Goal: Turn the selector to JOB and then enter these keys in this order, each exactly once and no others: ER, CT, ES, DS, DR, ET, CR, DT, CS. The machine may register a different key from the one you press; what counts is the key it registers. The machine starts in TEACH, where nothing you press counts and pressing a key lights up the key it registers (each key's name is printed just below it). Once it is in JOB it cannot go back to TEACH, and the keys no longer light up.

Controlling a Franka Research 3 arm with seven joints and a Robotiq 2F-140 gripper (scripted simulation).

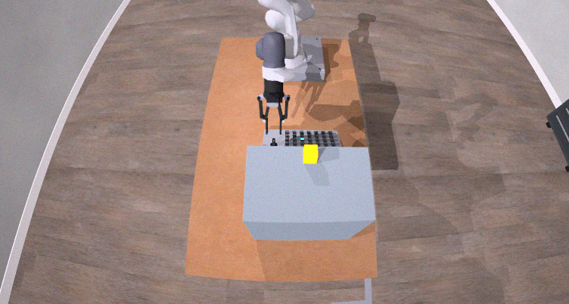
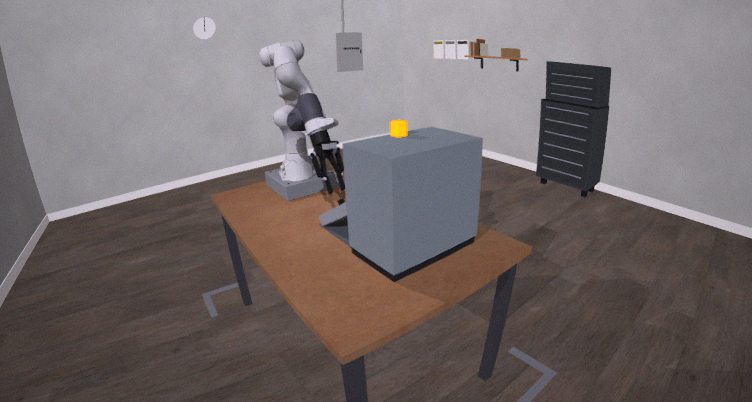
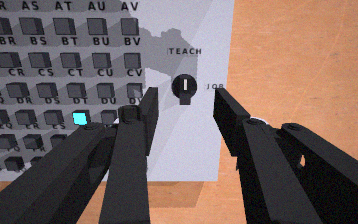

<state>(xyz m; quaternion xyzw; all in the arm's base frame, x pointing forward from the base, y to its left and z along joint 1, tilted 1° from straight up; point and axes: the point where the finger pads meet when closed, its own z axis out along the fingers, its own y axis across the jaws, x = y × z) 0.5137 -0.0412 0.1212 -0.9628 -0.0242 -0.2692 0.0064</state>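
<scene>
Now: hand 4 cm short of the selector knob and 6 cm above it. Also, from my hand: keypad 6 cm ahead, 11 cm to the left, 11 cm below; then key 13 cm to the left, 9 cm below.
</scene>
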